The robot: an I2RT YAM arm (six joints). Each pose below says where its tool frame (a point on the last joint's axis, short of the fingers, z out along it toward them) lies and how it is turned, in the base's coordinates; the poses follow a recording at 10 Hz.
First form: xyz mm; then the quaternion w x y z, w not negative.
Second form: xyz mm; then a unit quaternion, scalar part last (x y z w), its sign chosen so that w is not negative. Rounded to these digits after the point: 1 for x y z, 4 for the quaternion.
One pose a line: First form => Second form
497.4, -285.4, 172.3, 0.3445, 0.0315, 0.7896, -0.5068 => 497.4, -285.4, 172.3, 0.0315, 0.7896, -0.5068, 0.3445
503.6, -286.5, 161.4, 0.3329, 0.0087, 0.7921, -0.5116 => 503.6, -286.5, 161.4, 0.0087, 0.7921, -0.5116, 0.3329
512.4, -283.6, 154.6, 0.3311, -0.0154, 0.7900, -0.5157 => 512.4, -283.6, 154.6, -0.0154, 0.7900, -0.5157, 0.3311
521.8, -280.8, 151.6, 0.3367, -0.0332, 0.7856, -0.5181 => 521.8, -280.8, 151.6, -0.0332, 0.7856, -0.5181, 0.3367
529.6, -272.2, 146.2, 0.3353, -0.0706, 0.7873, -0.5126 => 529.6, -272.2, 146.2, -0.0706, 0.7873, -0.5126, 0.3353
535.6, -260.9, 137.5, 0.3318, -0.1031, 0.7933, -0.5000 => 535.6, -260.9, 137.5, -0.1031, 0.7933, -0.5000, 0.3318
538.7, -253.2, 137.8, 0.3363, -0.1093, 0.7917, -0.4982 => 538.7, -253.2, 137.8, -0.1093, 0.7917, -0.4982, 0.3363
